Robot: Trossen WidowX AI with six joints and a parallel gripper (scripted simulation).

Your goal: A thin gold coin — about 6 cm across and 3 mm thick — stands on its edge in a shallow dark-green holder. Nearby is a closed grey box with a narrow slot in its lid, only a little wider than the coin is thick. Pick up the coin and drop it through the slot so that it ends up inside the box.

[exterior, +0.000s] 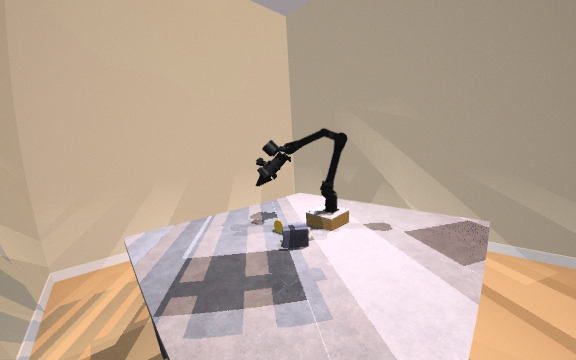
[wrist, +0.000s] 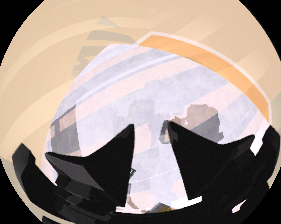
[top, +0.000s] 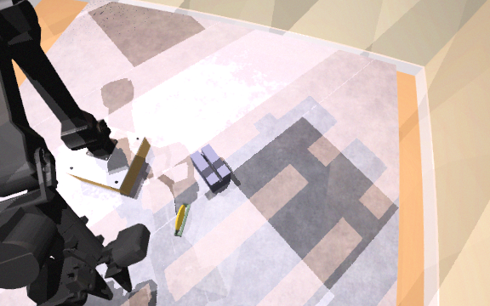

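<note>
Now: gripper tip 10 mm short of the gold coin, 170 mm to the right of it and 180 mm above it.
</note>
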